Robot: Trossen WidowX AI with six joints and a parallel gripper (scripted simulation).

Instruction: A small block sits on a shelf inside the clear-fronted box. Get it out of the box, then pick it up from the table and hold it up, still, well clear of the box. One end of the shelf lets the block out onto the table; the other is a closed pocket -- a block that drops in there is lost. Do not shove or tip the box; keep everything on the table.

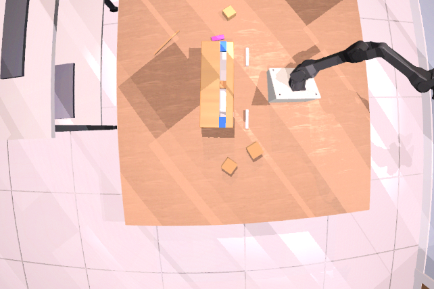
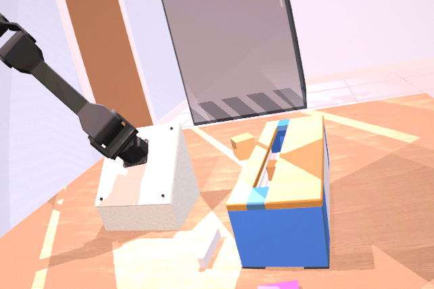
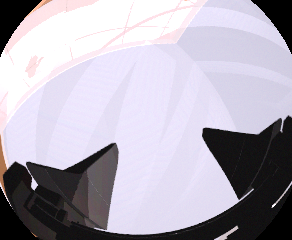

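Now: the orange block 880 mm ahead of my gripper tip, 60 mm to the right of it and 440 mm below it. From my gripper tip the other things lie so: thin stick 1130 mm ahead, 320 mm to the right, 530 mm below; then box 870 mm ahead, 60 mm to the right, 470 mm below.
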